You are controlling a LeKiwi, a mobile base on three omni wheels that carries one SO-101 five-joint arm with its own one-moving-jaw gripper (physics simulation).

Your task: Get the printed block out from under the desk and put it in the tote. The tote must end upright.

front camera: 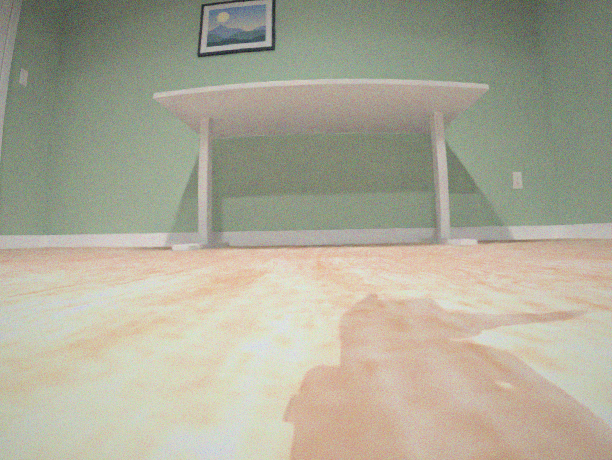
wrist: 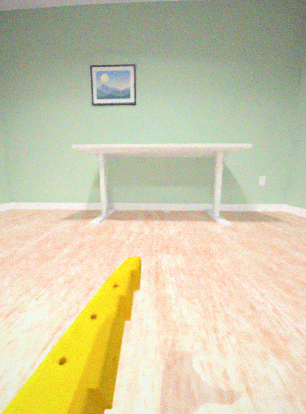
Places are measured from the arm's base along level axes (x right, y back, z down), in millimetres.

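Where they show: end effector, tool point: [wrist: 140, 269].
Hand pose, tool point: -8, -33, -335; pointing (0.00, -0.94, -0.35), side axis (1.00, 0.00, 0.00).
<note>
After its pixels a point has its place, as x, y, z.
The white desk [front camera: 320, 107] {0, -1775, -606} [wrist: 162, 149] {24, -1623, -605} stands against the far wall, facing me, with a leg at each side. In the wrist view a faint pale speck [wrist: 166, 212] {85, -2005, 68} shows on the floor under the desk, near the baseboard; it is too small to tell whether it is the printed block. The tote does not show in either view. My gripper [wrist: 135, 265] shows one yellow notched jaw in the wrist view, with the moving jaw swung out of the picture, so it is fully open and empty. It is well short of the desk. The gripper does not show in the front camera view.
The desk's left leg [front camera: 205, 182] {-603, -1826, -251} [wrist: 103, 185] {-608, -1826, -264} and right leg [front camera: 440, 177] {610, -1826, -250} [wrist: 218, 185] {623, -1826, -267} stand on flat feet that jut out along the floor. A framed picture [front camera: 236, 27] {-568, -2247, -1434} [wrist: 113, 85] {-567, -2247, -1450} hangs above the desk. The robot's shadow [front camera: 400, 380] {26, -177, 89} lies on the floor.
</note>
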